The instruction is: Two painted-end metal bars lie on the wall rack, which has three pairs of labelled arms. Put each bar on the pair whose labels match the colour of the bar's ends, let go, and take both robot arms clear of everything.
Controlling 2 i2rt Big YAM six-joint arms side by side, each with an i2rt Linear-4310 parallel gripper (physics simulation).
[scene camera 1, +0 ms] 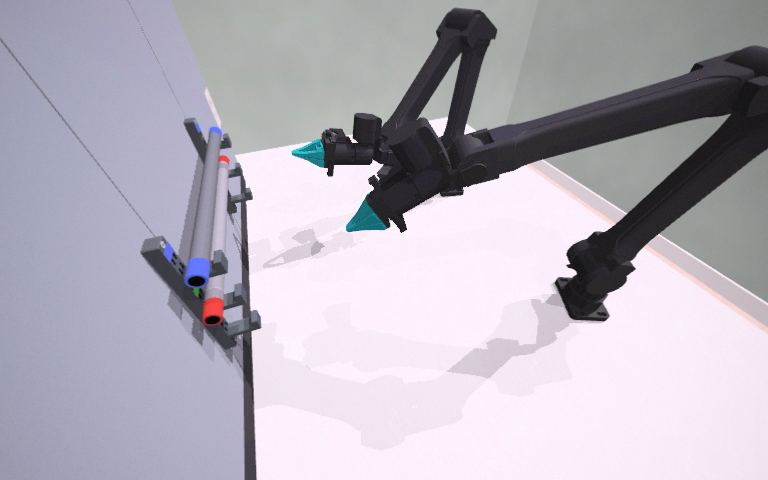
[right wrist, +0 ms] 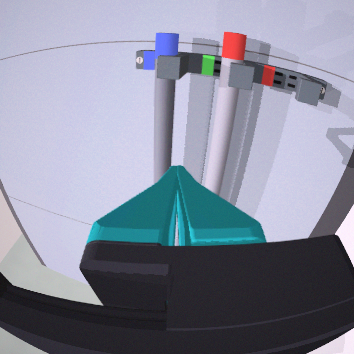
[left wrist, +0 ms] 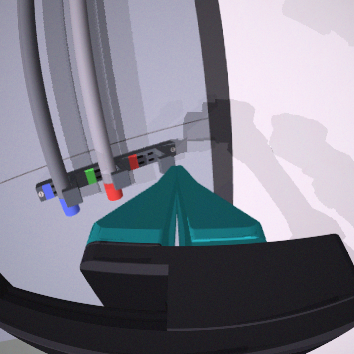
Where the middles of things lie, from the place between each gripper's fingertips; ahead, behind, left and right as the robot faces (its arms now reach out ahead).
My right gripper is now 170 mm short of the blue-ended bar (scene camera 1: 197, 273), 150 mm to the right of it and 50 mm below it. From my right hand the other things lie so: red-ended bar (scene camera 1: 220, 215) 180 mm ahead, 150 mm to the left, 20 mm below.
Now: the red-ended bar 220 mm ahead of my left hand, 150 mm to the right of it and 10 mm above it. From my left hand the other things lie so: blue-ended bar 200 mm ahead, 140 mm to the right, 80 mm above.
